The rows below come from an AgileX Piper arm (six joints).
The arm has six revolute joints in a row. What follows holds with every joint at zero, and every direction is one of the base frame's.
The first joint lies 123 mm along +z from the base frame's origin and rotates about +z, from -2.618 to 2.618 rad.
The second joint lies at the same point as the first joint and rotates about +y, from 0 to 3.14 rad.
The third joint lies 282.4 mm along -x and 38.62 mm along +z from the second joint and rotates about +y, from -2.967 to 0 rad.
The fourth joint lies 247.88 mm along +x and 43.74 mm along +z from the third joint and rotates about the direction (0.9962, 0, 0.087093), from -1.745 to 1.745 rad.
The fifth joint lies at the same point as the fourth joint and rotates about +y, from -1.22 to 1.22 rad.
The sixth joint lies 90.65 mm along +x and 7.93 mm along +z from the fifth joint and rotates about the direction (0.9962, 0, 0.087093), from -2.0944 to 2.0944 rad.
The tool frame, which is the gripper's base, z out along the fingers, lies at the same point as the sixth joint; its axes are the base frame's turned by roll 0, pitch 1.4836 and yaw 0 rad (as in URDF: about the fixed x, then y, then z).
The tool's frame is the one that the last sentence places.
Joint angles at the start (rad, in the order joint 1, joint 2, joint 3, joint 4, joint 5, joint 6):
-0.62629, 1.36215, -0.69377, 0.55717, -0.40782, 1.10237
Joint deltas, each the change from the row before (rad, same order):
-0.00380, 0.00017, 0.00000, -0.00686, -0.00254, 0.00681
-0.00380, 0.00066, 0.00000, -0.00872, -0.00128, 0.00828
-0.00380, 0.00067, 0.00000, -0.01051, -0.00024, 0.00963
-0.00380, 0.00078, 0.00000, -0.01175, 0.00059, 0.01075
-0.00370, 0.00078, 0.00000, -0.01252, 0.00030, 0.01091
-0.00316, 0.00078, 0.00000, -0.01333, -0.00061, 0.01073
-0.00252, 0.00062, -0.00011, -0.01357, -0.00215, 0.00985
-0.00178, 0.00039, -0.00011, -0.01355, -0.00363, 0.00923
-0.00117, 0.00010, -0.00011, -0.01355, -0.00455, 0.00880
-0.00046, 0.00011, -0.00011, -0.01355, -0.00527, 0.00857
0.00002, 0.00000, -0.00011, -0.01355, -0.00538, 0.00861
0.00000, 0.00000, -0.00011, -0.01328, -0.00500, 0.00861
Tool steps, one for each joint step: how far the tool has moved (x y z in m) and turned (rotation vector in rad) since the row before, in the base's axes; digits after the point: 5 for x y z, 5 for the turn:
-0.00055, -0.00083, 0.00026, -0.00199, -0.00277, -0.00265
-0.00042, -0.00078, 0.00005, -0.00107, -0.00188, -0.00137
-0.00035, -0.00070, -0.00001, -0.00061, -0.00142, -0.00021
-0.00029, -0.00066, -0.00009, -0.00001, -0.00107, 0.00060
-0.00026, -0.00063, -0.00006, -0.00060, -0.00092, 0.00098
-0.00015, -0.00052, 0.00002, -0.00189, -0.00084, 0.00166
-0.00006, -0.00043, 0.00022, -0.00388, -0.00112, 0.00206
0.00004, -0.00029, 0.00041, -0.00547, -0.00167, 0.00243
0.00011, -0.00015, 0.00057, -0.00657, -0.00212, 0.00287
0.00024, -0.00001, 0.00062, -0.00722, -0.00238, 0.00347
0.00032, 0.00011, 0.00066, -0.00730, -0.00259, 0.00402
0.00032, 0.00013, 0.00063, -0.00680, -0.00254, 0.00409

